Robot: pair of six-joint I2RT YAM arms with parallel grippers.
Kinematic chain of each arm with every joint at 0, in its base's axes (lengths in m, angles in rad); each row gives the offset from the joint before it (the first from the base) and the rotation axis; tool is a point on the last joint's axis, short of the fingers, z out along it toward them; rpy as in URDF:
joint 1: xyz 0 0 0.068 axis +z
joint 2: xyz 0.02 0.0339 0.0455 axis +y
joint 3: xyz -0.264 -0.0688 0 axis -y
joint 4: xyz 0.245 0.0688 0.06 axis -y
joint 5: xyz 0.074 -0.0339 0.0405 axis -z
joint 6: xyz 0.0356 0 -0.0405 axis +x
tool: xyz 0 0 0 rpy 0 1.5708 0
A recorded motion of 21 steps. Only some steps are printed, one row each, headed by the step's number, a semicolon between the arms.
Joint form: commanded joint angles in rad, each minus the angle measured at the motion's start. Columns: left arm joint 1, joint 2, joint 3, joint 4, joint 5, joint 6; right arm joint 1, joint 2, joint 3, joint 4, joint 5, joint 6.
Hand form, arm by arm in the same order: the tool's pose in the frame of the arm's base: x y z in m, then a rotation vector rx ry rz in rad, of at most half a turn. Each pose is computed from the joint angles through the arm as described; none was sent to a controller.
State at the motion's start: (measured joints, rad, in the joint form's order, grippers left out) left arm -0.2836 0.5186 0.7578 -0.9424 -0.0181 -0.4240; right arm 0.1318 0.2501 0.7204 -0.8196 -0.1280 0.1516
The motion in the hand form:
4: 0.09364 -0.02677 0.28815 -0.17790 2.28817 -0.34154; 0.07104 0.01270 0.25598 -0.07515 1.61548 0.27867
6: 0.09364 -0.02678 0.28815 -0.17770 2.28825 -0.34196; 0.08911 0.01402 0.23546 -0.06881 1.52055 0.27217
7: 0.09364 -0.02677 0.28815 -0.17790 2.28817 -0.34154; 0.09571 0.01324 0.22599 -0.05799 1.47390 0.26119
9: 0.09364 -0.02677 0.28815 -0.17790 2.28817 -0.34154; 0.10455 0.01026 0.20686 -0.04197 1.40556 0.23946
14: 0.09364 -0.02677 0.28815 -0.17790 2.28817 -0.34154; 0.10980 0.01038 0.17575 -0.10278 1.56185 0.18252
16: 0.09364 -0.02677 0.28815 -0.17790 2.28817 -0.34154; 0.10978 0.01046 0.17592 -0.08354 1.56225 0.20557
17: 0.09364 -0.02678 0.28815 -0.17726 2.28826 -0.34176; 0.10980 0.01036 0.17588 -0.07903 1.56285 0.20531
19: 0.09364 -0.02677 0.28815 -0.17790 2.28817 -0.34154; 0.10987 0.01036 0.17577 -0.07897 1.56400 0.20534
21: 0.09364 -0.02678 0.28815 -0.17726 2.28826 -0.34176; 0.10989 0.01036 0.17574 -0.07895 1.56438 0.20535
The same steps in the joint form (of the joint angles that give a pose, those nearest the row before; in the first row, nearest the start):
4: -0.0065 -0.0073 -0.0080 0.0027 -0.0137 -0.0065; -0.0032 -0.2415 -0.3418 0.4101 0.0300 -0.0217
6: -0.0064 -0.0073 -0.0080 0.0027 -0.0133 -0.0065; -0.0142 -0.2438 -0.4841 0.6447 0.0304 -0.0214
7: -0.0065 -0.0073 -0.0080 0.0027 -0.0137 -0.0065; -0.0305 -0.2438 -0.5478 0.7549 0.0298 -0.0202
9: -0.0065 -0.0073 -0.0080 0.0027 -0.0137 -0.0065; -0.0721 -0.2464 -0.6596 0.9324 0.0152 -0.0179
14: -0.0065 -0.0073 -0.0080 0.0027 -0.0137 -0.0065; -0.0790 -0.2468 -0.7153 0.8263 -0.0008 -0.1003
16: -0.0065 -0.0073 -0.0080 0.0027 -0.0137 -0.0065; -0.0790 -0.2468 -0.7153 0.8278 -0.0031 -0.0732
17: -0.0064 -0.0073 -0.0080 0.0027 -0.0133 -0.0061; -0.0789 -0.2468 -0.7153 0.8274 0.0000 -0.0706
19: -0.0065 -0.0073 -0.0080 0.0027 -0.0137 -0.0065; -0.0790 -0.2457 -0.7153 0.8274 0.0000 -0.0706
21: -0.0064 -0.0073 -0.0080 0.0027 -0.0133 -0.0061; -0.0790 -0.2454 -0.7153 0.8273 0.0000 -0.0706

